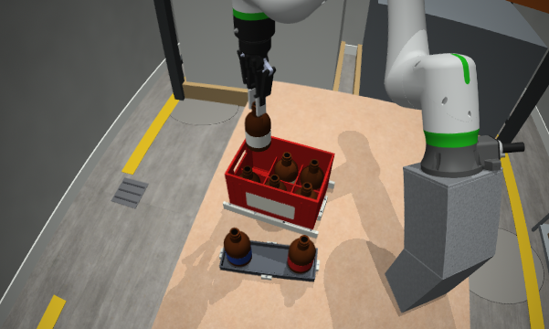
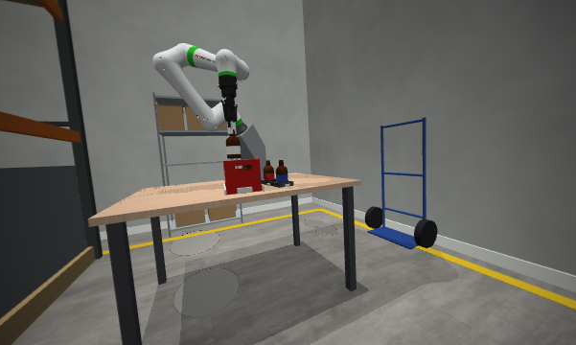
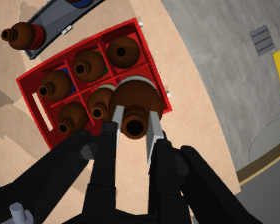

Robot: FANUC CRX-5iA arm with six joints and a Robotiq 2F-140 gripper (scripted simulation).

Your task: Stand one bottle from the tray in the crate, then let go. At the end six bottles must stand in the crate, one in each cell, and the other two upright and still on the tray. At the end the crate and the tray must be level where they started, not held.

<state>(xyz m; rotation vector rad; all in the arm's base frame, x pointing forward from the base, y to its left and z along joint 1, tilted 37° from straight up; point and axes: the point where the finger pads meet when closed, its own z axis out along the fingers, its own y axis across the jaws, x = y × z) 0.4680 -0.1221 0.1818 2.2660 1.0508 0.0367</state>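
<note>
Right now the white-banded bottle is 90 mm below my hand. The rest, counted from my hand: red-labelled bottle (160 mm behind, 280 mm to the left, 270 mm below); then tray (70 mm behind, 290 mm to the left, 340 mm below); then crate (70 mm behind, 60 mm to the left, 270 mm below).
</note>
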